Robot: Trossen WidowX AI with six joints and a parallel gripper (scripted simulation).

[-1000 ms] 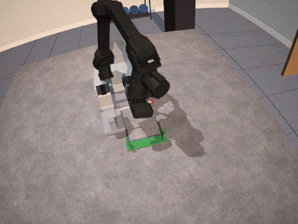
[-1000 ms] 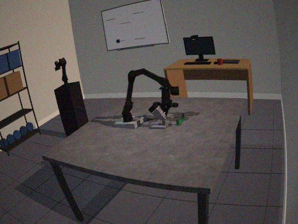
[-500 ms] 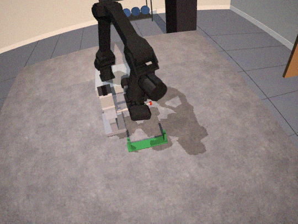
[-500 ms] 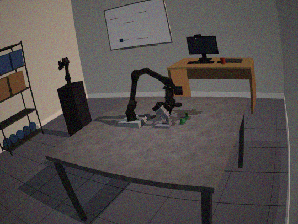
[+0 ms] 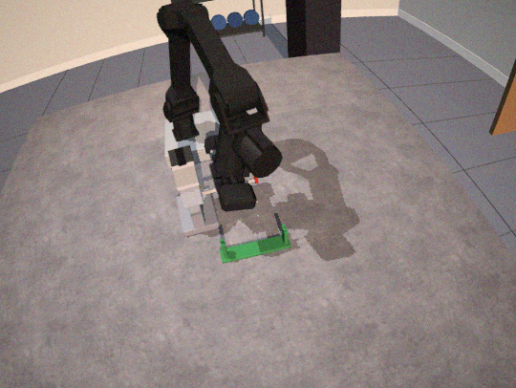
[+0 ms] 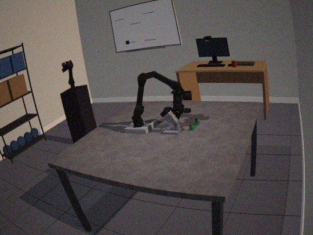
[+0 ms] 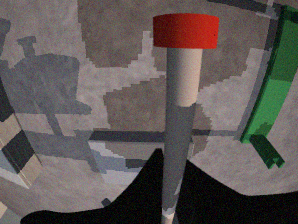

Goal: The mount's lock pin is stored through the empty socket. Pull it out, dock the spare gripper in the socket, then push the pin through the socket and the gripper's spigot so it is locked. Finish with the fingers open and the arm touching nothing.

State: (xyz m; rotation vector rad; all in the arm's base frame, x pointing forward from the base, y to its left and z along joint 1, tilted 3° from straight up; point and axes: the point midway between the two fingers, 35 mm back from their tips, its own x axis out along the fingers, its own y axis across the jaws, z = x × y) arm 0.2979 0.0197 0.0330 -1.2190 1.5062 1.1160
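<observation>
Now: the mount socket 60 mm to the right of my gripper tip and 20 mm behind it. The rest, counted from my gripper tip: spare gripper (70 mm above, 60 mm to the right, 30 mm behind); then green cradle (110 mm ahead, 30 mm below, 20 mm to the left).
</observation>
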